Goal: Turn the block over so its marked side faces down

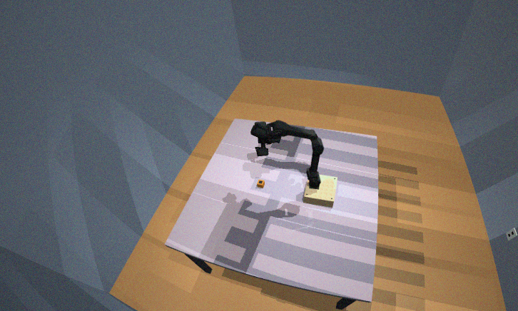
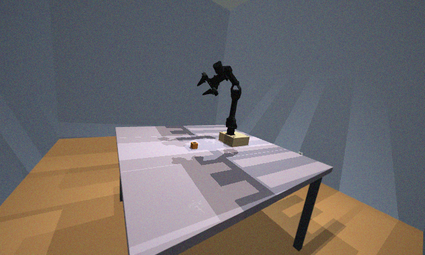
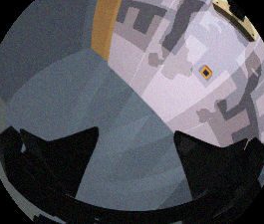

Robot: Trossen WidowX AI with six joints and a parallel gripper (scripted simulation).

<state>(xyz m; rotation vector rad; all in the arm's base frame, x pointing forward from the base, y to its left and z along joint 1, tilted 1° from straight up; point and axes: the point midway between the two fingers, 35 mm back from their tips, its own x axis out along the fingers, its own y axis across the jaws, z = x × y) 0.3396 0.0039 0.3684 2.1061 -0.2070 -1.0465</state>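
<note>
My gripper tip is now 40 cm above the small orange block, 2 cm to the right of it and 1 cm short of it.
</note>
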